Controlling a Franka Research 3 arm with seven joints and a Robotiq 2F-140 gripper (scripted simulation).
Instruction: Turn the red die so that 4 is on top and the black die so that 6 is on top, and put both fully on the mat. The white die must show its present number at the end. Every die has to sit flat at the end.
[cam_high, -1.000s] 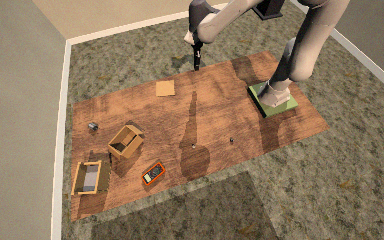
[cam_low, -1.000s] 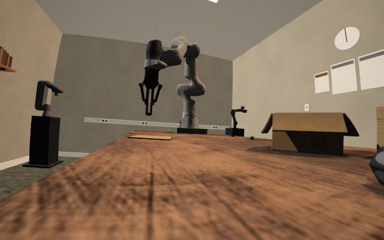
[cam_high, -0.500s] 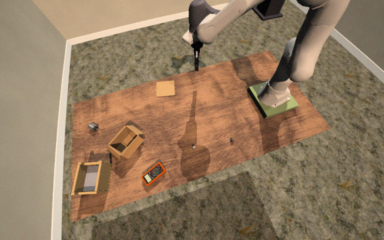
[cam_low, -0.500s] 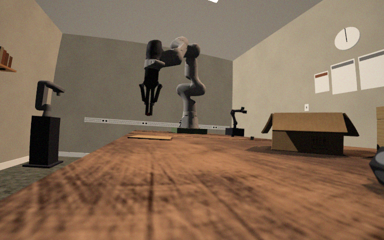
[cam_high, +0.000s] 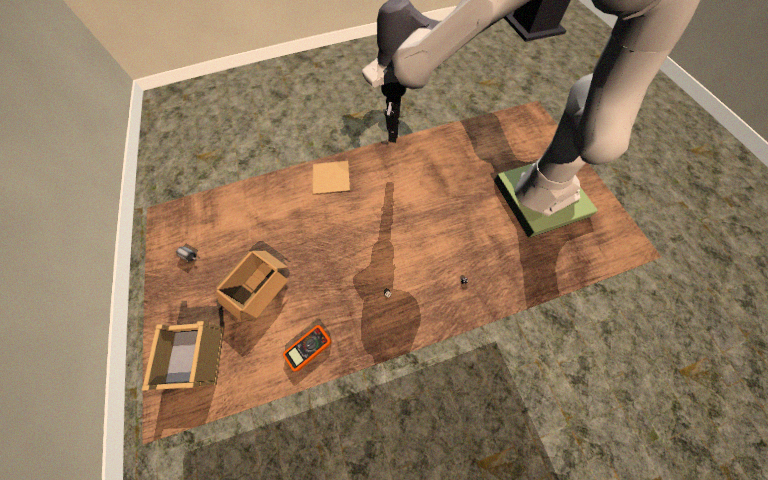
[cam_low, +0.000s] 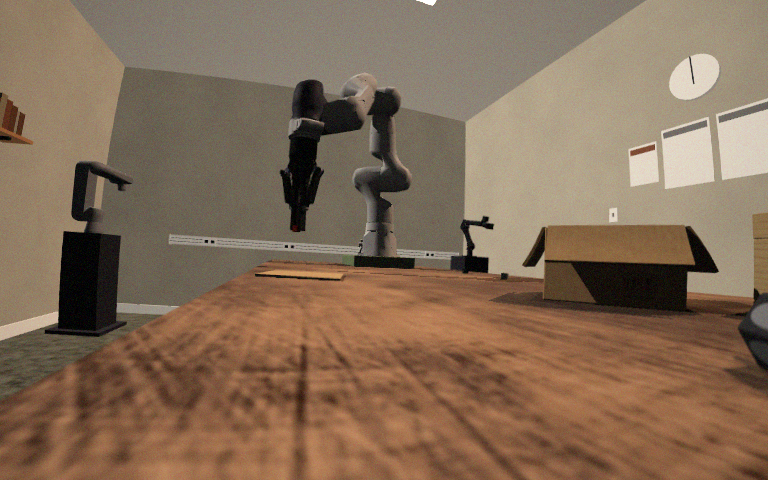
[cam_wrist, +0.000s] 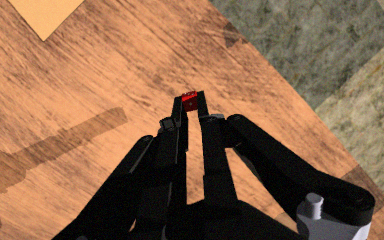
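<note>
My gripper is now 1 cm short of the red die and 3 cm above it. Round my hand: tan mat: 26 cm ahead, 2 cm to the left, 13 cm below; then white die: 18 cm ahead, 52 cm to the left, 13 cm below; then black die: 6 cm behind, 55 cm to the left, 13 cm below.
</note>
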